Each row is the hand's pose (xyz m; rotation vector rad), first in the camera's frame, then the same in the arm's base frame.
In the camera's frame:
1: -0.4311 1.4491 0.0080 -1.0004 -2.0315 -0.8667
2: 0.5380 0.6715 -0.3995 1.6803 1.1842 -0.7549
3: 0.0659 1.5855 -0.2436 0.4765 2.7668 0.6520
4: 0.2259 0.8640 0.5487 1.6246 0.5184 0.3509
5: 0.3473 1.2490 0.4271 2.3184 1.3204 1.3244
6: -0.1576 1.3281 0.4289 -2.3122 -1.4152 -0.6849
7: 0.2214 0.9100 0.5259 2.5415 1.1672 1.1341
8: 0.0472 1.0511 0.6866 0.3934 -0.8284 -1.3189
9: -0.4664 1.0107 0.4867 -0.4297 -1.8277 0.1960
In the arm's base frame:
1: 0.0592 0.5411 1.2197 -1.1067 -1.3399 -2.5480
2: 0.5773 -0.4566 0.5518 2.8868 0.1975 -0.0126
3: 0.5456 0.2520 1.3131 1.1858 1.3304 1.3529
4: -0.2707 -0.4315 1.1120 2.1612 -0.9788 0.4844
5: 0.0192 -0.3451 1.4057 1.9542 -0.4954 2.1931
6: -0.1939 0.1183 1.3740 -1.8961 -0.0675 -2.0074
7: -0.2384 -0.4021 1.1393 -2.1819 0.6303 -2.1590
8: -0.4018 -0.2515 1.3027 1.3306 -1.0376 -2.3876
9: -0.4974 0.2405 1.0699 -0.6650 -2.0038 -1.4132

